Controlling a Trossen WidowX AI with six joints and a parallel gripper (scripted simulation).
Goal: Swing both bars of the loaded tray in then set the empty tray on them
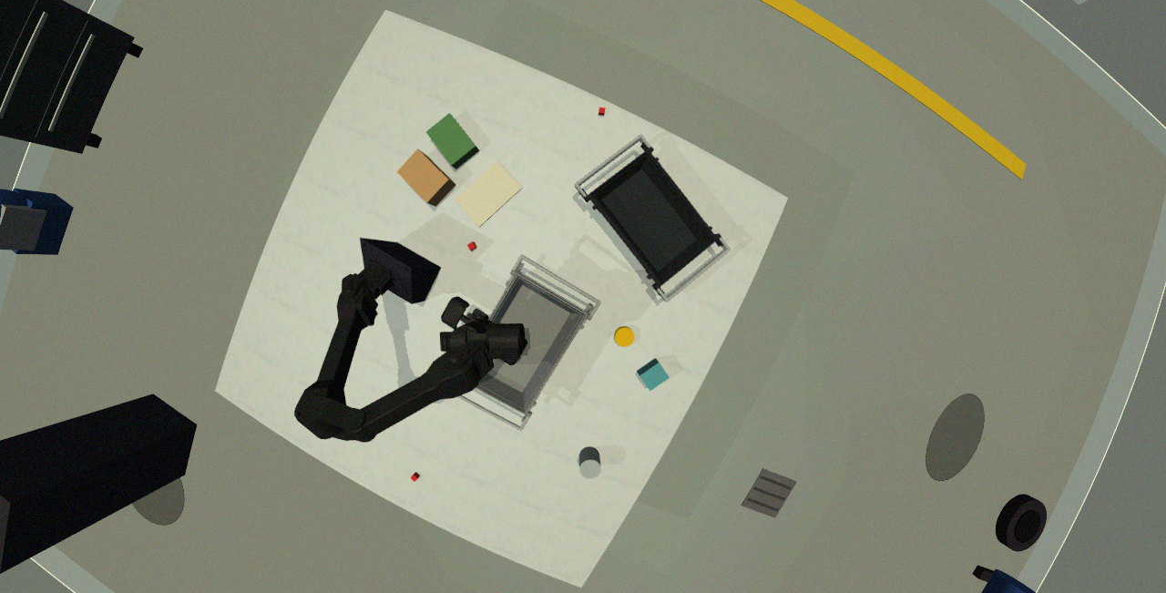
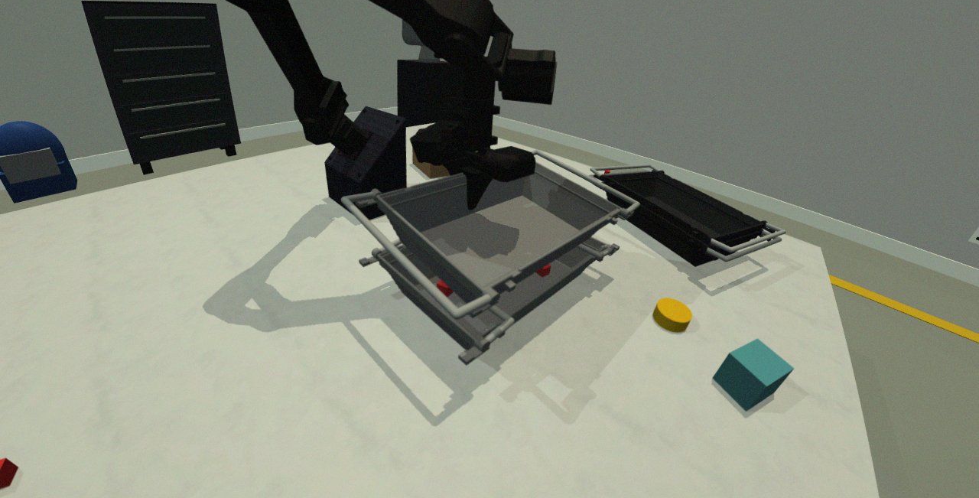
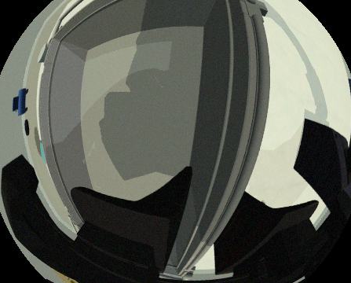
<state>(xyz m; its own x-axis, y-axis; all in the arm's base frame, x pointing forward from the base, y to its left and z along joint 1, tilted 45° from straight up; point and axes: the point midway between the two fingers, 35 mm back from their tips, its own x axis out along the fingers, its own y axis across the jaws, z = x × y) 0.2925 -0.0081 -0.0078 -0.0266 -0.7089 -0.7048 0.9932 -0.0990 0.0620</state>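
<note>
Right now the grey tray is 80 mm ahead of my gripper tip, 10 mm to the right of it and 30 mm above it. From my gripper tip the other things lie so: cream block (170 mm behind, 280 mm to the left, 90 mm below); then red block (40 mm ahead, 80 mm to the right, 80 mm below); then yellow disc (310 mm ahead, 90 mm to the left, 80 mm below).
</note>
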